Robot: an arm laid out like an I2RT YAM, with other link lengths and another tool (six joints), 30 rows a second.
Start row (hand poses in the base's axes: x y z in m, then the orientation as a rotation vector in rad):
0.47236 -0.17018 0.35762 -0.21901 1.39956 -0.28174
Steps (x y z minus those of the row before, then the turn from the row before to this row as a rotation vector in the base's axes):
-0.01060 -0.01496 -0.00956 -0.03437 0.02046 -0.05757
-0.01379 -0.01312 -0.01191 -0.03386 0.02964 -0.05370
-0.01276 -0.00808 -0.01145 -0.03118 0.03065 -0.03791
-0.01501 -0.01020 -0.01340 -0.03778 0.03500 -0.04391
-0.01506 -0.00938 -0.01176 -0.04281 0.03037 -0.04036
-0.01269 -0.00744 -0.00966 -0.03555 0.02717 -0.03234
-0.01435 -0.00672 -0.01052 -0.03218 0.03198 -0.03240
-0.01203 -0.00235 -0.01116 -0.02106 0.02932 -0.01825
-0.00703 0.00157 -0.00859 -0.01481 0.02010 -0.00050
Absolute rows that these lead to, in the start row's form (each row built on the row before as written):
0.46176 -0.18514 0.34806 -0.21064 1.42363 -0.35222
0.44797 -0.19826 0.33615 -0.20619 1.45531 -0.41902
0.43521 -0.20634 0.32470 -0.21105 1.48532 -0.47139
0.42020 -0.21654 0.31130 -0.21778 1.51857 -0.53377
0.40514 -0.22592 0.29954 -0.22965 1.54470 -0.59784
0.39245 -0.23336 0.28988 -0.24105 1.56742 -0.65039
0.37810 -0.24008 0.27936 -0.25162 1.59521 -0.70048
0.36607 -0.24243 0.26820 -0.26412 1.62047 -0.73093
0.35904 -0.24086 0.25961 -0.28256 1.63472 -0.74301

